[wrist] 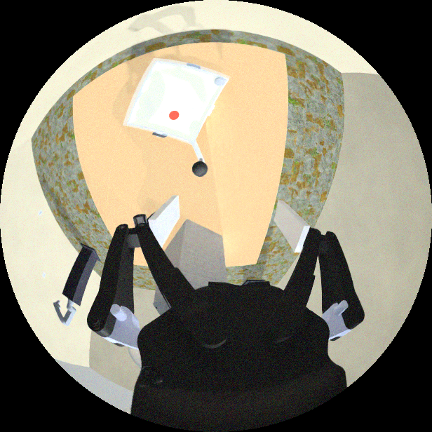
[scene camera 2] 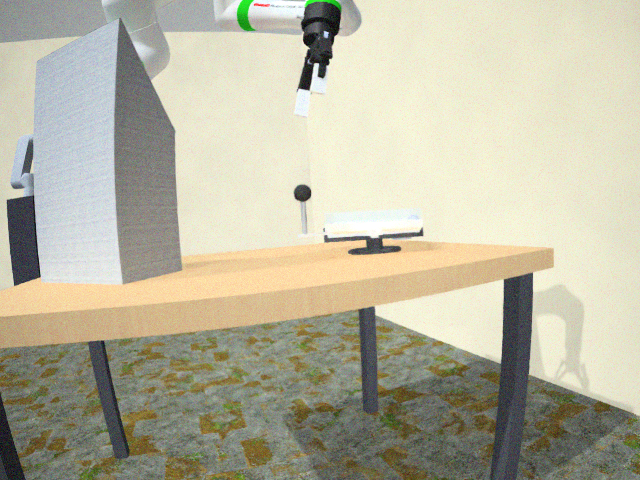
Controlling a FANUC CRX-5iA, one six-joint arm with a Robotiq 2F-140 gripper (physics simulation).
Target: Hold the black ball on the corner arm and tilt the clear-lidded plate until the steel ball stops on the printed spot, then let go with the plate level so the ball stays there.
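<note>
The black ball (scene camera 2: 302, 192) (wrist: 199, 168) tops a thin upright rod on the corner arm (wrist: 197, 150) of the plate. The clear-lidded plate (scene camera 2: 373, 224) (wrist: 155, 95) sits on a dark stand (scene camera 2: 374, 248) and looks close to level. The steel ball (wrist: 219, 81) is in a corner of the plate, away from the red printed spot (wrist: 174, 115). My gripper (scene camera 2: 310, 104) (wrist: 228, 207) is open and empty, high above the black ball in the scene view.
A tall grey block (scene camera 2: 77, 170) (wrist: 200, 250) stands on the wooden table (scene camera 2: 289, 279) (wrist: 250, 150), left of the plate in the scene view. A dark post with a grey handle (scene camera 2: 21, 237) (wrist: 80, 275) stands beyond the block.
</note>
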